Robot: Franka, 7 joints.
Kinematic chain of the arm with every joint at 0, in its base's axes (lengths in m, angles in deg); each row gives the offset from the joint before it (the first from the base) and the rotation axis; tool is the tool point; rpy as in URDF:
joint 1: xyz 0 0 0.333 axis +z
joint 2: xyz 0 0 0 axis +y
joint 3: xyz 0 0 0.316 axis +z
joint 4: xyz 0.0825 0 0 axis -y
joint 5: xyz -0.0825 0 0.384 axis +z
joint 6: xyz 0 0 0 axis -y
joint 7: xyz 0.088 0 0 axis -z
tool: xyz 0 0 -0.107 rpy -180 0 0
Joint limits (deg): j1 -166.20..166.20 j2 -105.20..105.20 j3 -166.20..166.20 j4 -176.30..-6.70 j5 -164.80..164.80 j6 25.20..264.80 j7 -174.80..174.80
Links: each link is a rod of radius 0.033 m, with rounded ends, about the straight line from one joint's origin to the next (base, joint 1, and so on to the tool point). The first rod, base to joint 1, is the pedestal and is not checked.
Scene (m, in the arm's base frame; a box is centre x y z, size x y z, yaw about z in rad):
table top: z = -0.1
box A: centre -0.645 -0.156 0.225 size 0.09 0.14 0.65 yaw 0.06
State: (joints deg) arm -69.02 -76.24 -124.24 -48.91 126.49 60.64 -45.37
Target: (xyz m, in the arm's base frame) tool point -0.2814 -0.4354 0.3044
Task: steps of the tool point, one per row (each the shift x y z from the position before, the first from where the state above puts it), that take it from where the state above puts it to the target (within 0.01 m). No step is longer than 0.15 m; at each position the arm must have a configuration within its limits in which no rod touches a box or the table.
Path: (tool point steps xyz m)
1: -0.0318 -0.0543 0.0007
2: -0.0212 -0.0685 0.0212
3: -0.0043 -0.0783 0.0375
4: 0.0166 -0.0839 0.0466
5: 0.0395 -0.0857 0.0473
6: 0.0613 -0.0837 0.0389
7: -0.0339 -0.1145 -0.0597
8: 0.0025 -0.1233 -0.0632
9: 0.0404 -0.1190 -0.0656
10: 0.0751 -0.1018 -0.0671
11: 0.1021 -0.0736 -0.0671

